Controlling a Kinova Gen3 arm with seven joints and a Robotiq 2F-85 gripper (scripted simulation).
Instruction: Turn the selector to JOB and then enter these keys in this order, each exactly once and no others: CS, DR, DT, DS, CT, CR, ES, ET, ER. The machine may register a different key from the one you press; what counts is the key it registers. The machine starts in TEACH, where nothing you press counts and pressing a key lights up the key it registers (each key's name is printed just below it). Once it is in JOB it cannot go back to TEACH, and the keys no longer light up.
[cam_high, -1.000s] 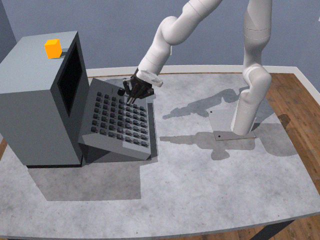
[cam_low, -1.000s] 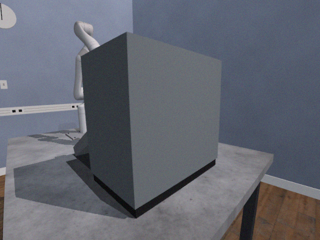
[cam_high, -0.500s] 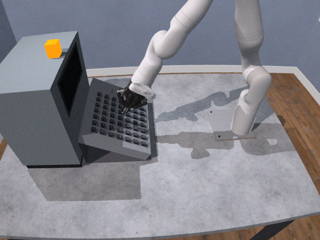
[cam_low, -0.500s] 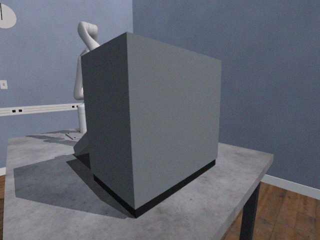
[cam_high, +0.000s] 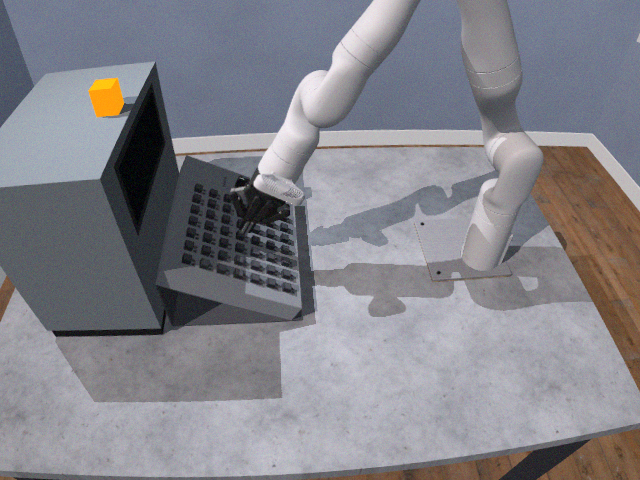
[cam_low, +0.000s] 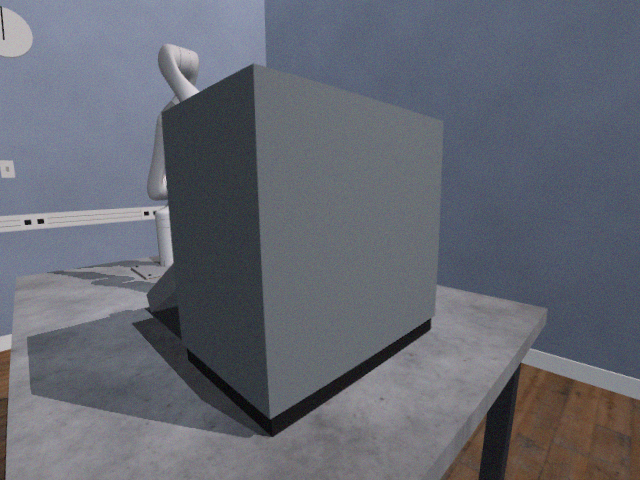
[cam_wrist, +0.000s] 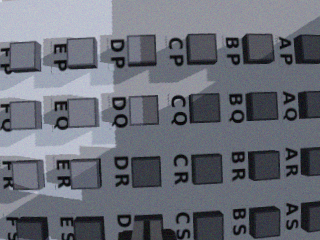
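My hand is 40 mm above the key, 30 mm to the left of it and 10 mm past it. Also, from my hand: black selector knob: 160 mm to the right, 20 mm below, 20 mm ahead; sloped keypad: 70 mm below, 50 mm to the right, 40 mm ahead.
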